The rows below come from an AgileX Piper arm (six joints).
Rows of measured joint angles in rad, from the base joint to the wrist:
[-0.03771 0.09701 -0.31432 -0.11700 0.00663 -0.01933]
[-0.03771 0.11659 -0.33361 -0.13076 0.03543 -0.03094]
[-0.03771 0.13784 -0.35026 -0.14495 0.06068 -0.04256]
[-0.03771 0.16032 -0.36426 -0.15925 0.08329 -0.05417]
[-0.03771 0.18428 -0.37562 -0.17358 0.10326 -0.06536]
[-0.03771 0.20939 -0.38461 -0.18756 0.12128 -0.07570]
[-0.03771 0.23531 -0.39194 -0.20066 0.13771 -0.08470]
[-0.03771 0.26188 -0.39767 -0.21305 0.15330 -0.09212]
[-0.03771 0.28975 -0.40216 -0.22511 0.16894 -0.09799]
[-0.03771 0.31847 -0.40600 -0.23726 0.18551 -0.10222]
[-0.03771 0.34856 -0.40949 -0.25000 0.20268 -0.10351]
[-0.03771 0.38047 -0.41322 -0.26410 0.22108 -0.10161]
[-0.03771 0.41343 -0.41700 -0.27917 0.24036 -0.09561]
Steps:
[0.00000 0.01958 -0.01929 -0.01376 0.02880 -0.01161]
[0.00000 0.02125 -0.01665 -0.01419 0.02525 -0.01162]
[0.00000 0.02248 -0.01400 -0.01430 0.02261 -0.01161]
[0.00000 0.02396 -0.01136 -0.01433 0.01997 -0.01119]
[0.00000 0.02511 -0.00899 -0.01398 0.01802 -0.01034]
[0.00000 0.02592 -0.00733 -0.01310 0.01643 -0.00900]
[0.00000 0.02657 -0.00573 -0.01239 0.01559 -0.00742]
[0.00000 0.02787 -0.00449 -0.01206 0.01564 -0.00587]
[0.00000 0.02872 -0.00384 -0.01215 0.01657 -0.00423]
[0.00000 0.03009 -0.00349 -0.01274 0.01717 -0.00129]
[0.00000 0.03191 -0.00373 -0.01410 0.01840 0.00190]
[0.00000 0.03296 -0.00378 -0.01507 0.01928 0.00600]

